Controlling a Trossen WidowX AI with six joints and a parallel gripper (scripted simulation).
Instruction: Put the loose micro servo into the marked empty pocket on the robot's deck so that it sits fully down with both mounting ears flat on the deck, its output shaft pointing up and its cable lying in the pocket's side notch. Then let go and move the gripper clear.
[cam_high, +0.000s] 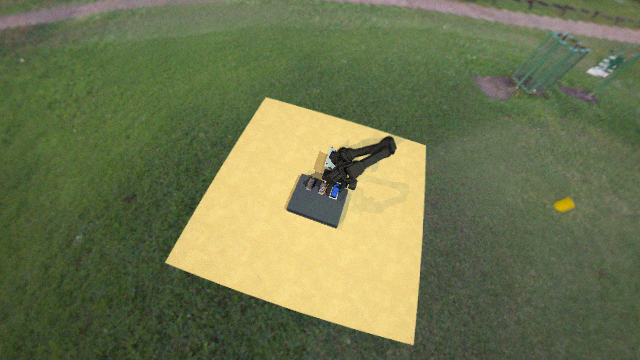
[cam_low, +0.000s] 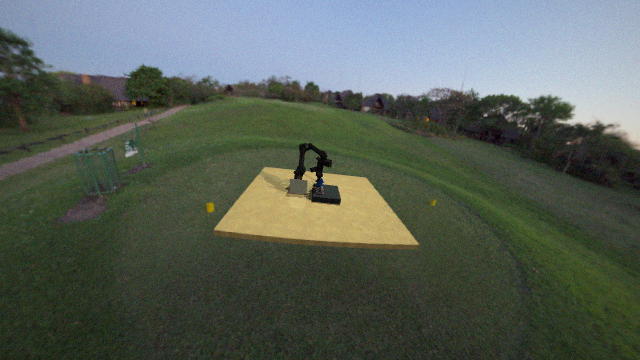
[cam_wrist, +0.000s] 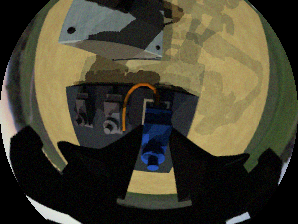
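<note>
Now: gripper tip 13 cm short of the dark deck, 8 cm above it and 7 cm to the left of it.
</note>
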